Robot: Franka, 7 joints.
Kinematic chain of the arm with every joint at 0, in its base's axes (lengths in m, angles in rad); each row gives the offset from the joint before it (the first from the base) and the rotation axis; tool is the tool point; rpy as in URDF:
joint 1: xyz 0 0 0.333 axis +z
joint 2: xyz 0 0 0 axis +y
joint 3: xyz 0 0 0.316 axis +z
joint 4: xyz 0.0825 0 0 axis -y
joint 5: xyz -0.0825 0 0.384 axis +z
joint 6: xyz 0 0 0 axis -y
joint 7: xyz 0.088 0 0 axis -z
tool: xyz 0 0 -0.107 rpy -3.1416 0 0
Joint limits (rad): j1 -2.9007..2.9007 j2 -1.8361..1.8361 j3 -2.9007..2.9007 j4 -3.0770..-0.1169 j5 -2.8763..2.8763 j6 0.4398..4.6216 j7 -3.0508..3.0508
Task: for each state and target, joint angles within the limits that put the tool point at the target. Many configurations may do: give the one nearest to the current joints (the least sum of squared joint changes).
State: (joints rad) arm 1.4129 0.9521 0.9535 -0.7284 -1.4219 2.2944 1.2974
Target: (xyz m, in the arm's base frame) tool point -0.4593 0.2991 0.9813
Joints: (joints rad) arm 1.9348 0.4572 1.2438 -0.6675 -1.4235 2.4407 1.2974
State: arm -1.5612 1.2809 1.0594 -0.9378 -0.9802 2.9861 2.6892
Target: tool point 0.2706 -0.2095 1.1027
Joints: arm -1.4266 0.3262 1.3474 -0.5419 -0.9612 3.0705 2.6892
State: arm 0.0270 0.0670 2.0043 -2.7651 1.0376 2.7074 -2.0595
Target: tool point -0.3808 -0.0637 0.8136
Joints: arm 0.5894 0.6462 2.9007 -2.0259 0.9912 2.6096 -2.0595
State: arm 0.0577 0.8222 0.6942 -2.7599 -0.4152 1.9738 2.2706
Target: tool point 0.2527 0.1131 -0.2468
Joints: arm -0.0102 1.5325 0.2089 -1.8592 -0.4524 2.3043 2.2706
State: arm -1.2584 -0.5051 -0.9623 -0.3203 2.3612 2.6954 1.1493
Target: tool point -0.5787 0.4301 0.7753
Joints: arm -0.9703 -1.0796 -1.1654 -0.4173 2.3387 2.7547 1.1493
